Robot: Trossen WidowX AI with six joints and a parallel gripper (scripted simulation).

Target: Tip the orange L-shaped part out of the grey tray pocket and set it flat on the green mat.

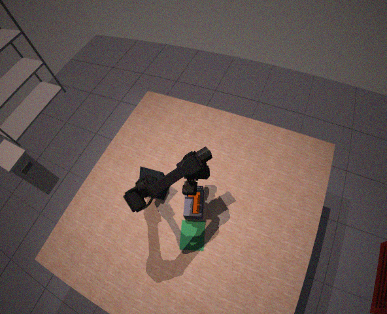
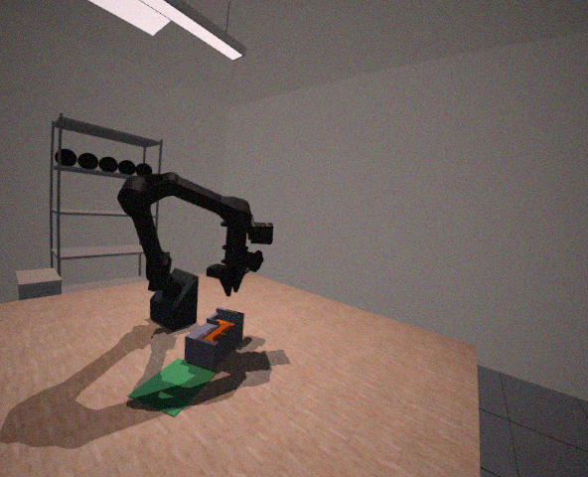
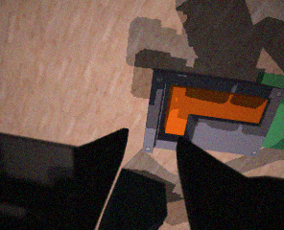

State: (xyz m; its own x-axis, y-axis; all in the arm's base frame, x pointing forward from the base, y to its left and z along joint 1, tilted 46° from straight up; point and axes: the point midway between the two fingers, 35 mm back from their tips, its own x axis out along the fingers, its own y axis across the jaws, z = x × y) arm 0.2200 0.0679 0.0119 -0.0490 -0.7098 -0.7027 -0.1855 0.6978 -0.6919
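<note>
My gripper tip is now 90 mm above the orange L-shaped part, 60 mm to the left of it and 10 mm short of it. Also, from my gripper tip: green mat 220 mm to the right, 160 mm below, 40 mm ahead.
</note>
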